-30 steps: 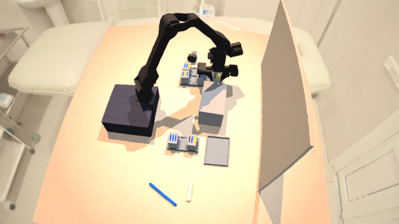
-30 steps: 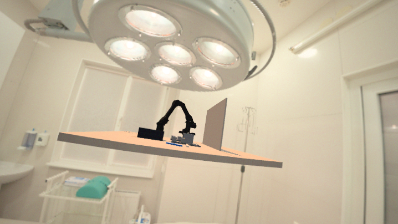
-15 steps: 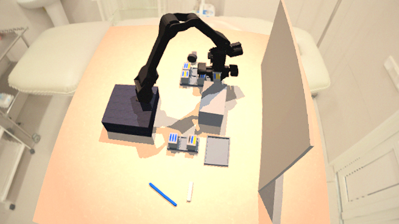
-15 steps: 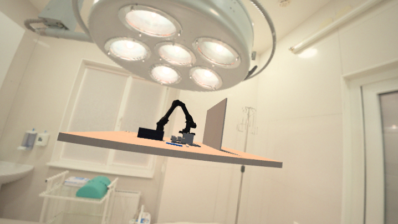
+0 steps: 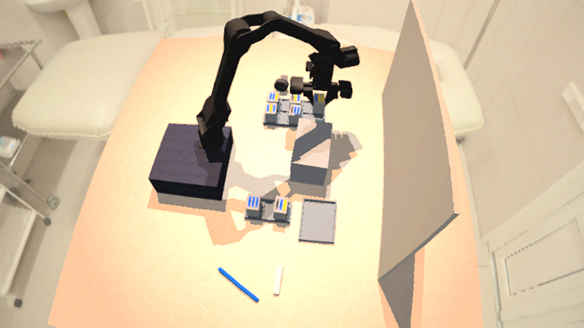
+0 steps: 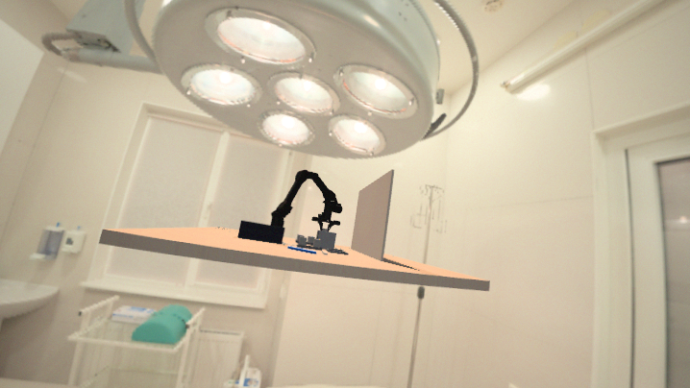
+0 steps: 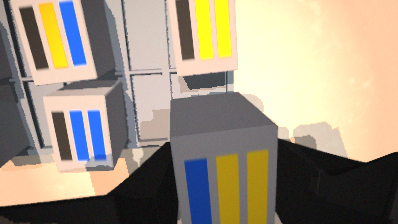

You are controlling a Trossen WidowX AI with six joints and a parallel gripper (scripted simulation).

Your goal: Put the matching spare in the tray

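Now: gripper tip 90 mm short of the grey tray, 340 mm to the left of it and 80 mm above it. Also, from my gripper tip: tall grey panel (260 mm ahead, 130 mm to the right, 140 mm above); mounted unit (20 mm ahead, 150 mm to the right, 30 mm below); rack (50 mm behind, 360 mm to the right, 80 mm below).
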